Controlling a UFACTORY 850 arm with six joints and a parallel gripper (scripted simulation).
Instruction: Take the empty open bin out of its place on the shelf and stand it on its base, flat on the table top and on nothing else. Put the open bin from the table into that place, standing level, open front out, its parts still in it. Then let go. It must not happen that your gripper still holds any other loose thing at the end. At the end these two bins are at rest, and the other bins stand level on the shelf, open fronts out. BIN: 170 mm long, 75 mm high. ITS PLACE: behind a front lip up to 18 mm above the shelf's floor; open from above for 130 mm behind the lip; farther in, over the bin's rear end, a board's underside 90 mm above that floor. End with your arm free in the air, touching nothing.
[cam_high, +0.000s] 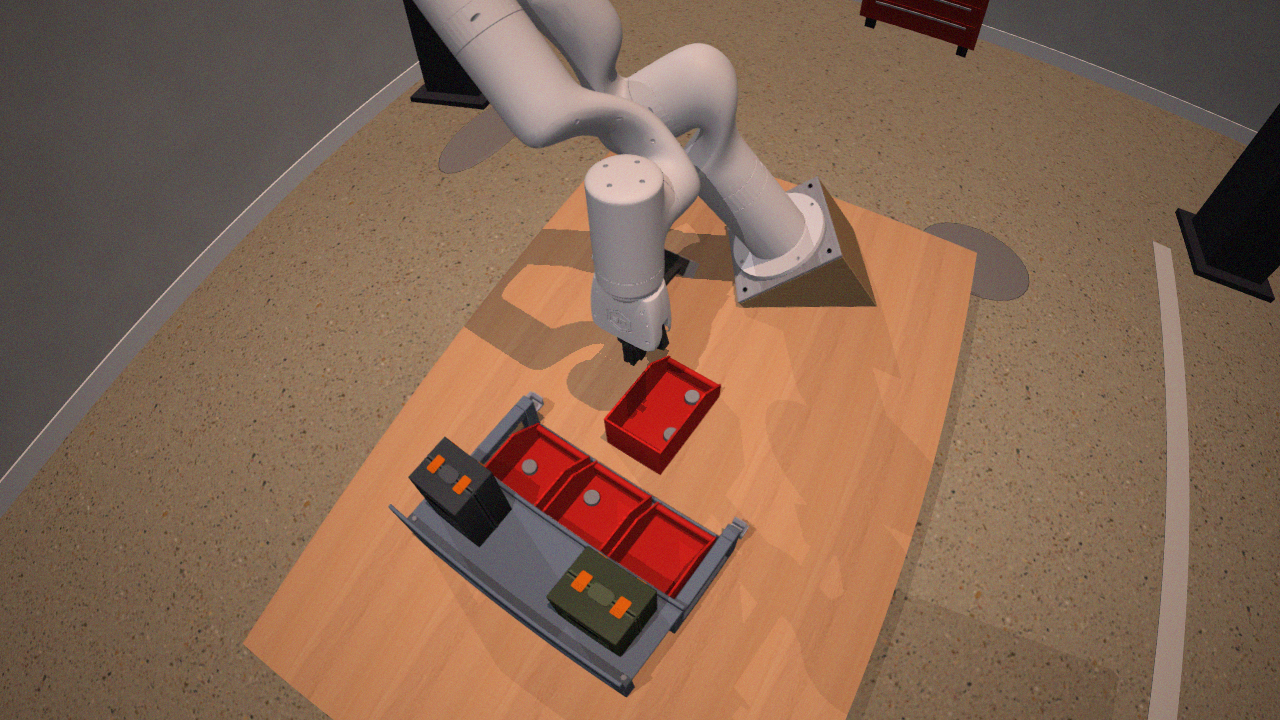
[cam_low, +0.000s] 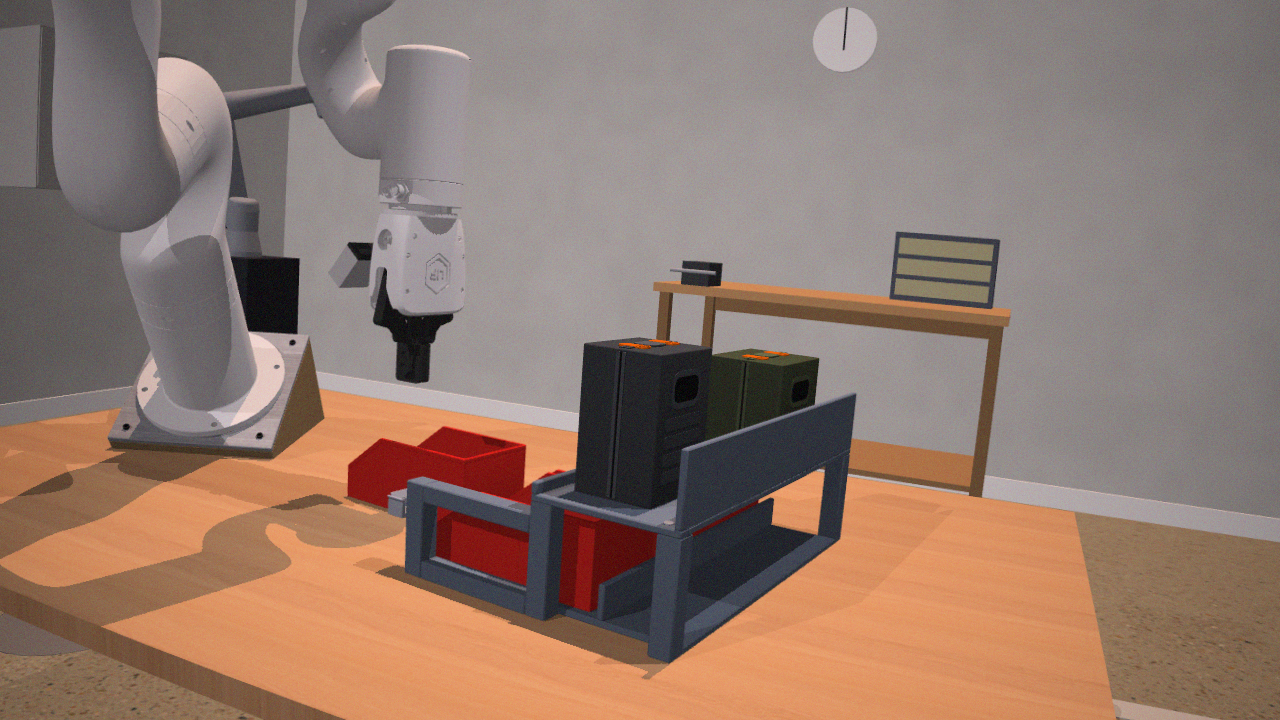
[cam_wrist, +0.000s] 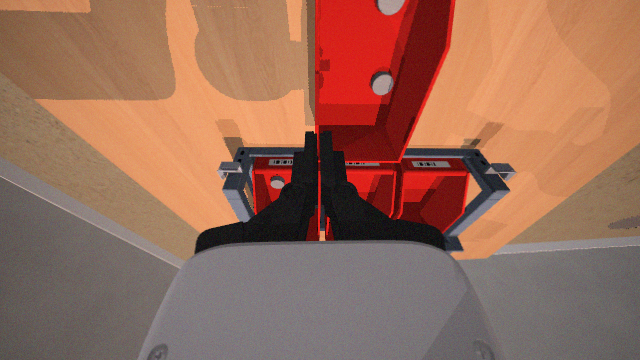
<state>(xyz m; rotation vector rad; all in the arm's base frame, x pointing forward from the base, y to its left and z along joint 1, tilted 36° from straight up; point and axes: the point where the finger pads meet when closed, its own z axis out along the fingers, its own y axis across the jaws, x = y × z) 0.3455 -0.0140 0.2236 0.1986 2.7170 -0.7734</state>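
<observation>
Right now my hand is 15 cm above the shelf front lip, 13 cm short of it and 3 cm to the right of it. Round my hand: grey back panel 39 cm ahead, 3 cm to the right, 3 cm below; black case 29 cm ahead, 13 cm to the right; green case 35 cm ahead, 9 cm to the left, 1 cm below.
</observation>
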